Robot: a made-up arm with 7 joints.
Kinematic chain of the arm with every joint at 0, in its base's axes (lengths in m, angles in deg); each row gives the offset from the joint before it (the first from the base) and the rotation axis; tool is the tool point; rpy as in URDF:
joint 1: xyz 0 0 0.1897 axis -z
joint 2: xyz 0 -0.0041 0.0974 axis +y
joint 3: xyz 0 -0.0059 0.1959 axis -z
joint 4: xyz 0 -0.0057 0.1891 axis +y
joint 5: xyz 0 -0.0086 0.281 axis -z
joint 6: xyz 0 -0.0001 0.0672 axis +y
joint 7: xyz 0 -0.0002 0.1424 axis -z
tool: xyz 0 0 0 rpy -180 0 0
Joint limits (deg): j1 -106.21..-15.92 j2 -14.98..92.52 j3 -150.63..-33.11 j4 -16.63..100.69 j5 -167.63..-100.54 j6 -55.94..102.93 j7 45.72..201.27
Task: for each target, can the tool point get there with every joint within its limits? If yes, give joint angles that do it. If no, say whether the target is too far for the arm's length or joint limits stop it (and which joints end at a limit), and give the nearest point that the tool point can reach.
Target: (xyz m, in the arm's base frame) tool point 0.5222 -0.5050 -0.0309
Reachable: no: joint limits stop it (at a limit: joint 1, joint 2, joint 4, joint 5, joint 6) | nearest point 0.6769 -0.0238 0.1618 | short by 0.541 m
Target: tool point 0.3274 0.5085 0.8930
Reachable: yes | joints -41.86 47.72 -124.10 19.02 -112.78 -15.44 74.94
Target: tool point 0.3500 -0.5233 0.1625
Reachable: no: joint limits stop it (at a limit: joint 1, joint 2, joint 3, joint 4, joint 5) | nearest point 0.0539 -0.4788 0.5068 | short by 0.456 m
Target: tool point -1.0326 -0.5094 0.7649
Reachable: no: too far | nearest point -0.5140 -0.2536 0.7109 | short by 0.581 m
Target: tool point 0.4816 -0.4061 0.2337
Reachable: no: joint limits stop it (at a limit: joint 1, joint 2, joint 4, joint 5, joint 6) | nearest point 0.6863 -0.0438 0.2423 | short by 0.416 m
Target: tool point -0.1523 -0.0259 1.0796
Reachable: yes | joints -65.66 10.07 -133.80 40.07 -122.20 41.57 180.48
